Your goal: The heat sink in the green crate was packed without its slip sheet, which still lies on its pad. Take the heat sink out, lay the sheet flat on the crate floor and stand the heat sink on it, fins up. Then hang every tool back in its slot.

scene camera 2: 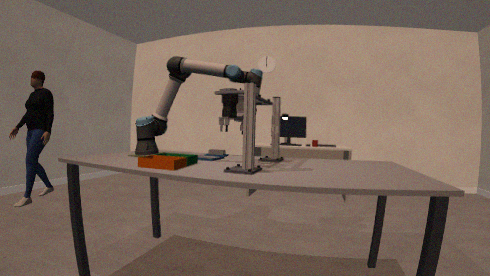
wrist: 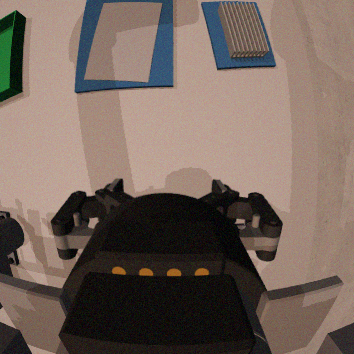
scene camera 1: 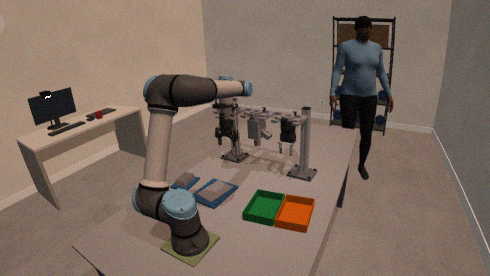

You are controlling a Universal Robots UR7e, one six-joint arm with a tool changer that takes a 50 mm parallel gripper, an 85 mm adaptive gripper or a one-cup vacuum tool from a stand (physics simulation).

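Places are measured from the arm's base along level axes (x up, y right, z ahead), in centimetres.
Pixels of known places: arm's base at its link origin: [scene camera 2: 146, 153] [scene camera 1: 190, 241].
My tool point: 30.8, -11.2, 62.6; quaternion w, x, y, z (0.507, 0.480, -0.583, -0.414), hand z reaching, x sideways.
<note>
Ahead of a thing's pixels: the offset from my tool point to its top centre, as dx, dy, dz. "pt": to the spot under its first point.
The ribbed grey heat sink @(-28.3, -16.3, -24.3) [scene camera 1: 186, 178] [scene camera 2: 216, 151] [wrist: 243, 30] stands fins up on the small blue pad @(pt -31.3, -11.2, -21.5) [wrist: 215, 47]. The pale slip sheet @(-31.1, +3.5, -26.5) [scene camera 1: 216, 190] [wrist: 125, 42] lies flat on the larger blue pad [scene camera 1: 214, 204] [wrist: 166, 67]. The green crate @(-28.0, +31.9, -32.6) [scene camera 1: 256, 219] [wrist: 19, 60] shows a bare floor in scene camera 1. My adaptive gripper [scene camera 1: 227, 140] [wrist: 167, 186] is open and empty, hanging high at the left end of the tool stand [scene camera 1: 306, 145] [scene camera 2: 249, 135]. Whether it is seated in its slot cannot be told; scene camera 2 mostly hides it behind a post.
The vacuum tool @(+4.1, +18.9, -1.4) [scene camera 1: 256, 130] and the parallel gripper [scene camera 1: 287, 131] [scene camera 2: 229, 106] hang on the stand beside my gripper. An orange crate @(-28.0, +46.1, -32.9) [scene camera 1: 291, 227] [scene camera 2: 159, 162] adjoins the green one. A person [scene camera 1: 361, 70] [scene camera 2: 39, 112] is near the table.
</note>
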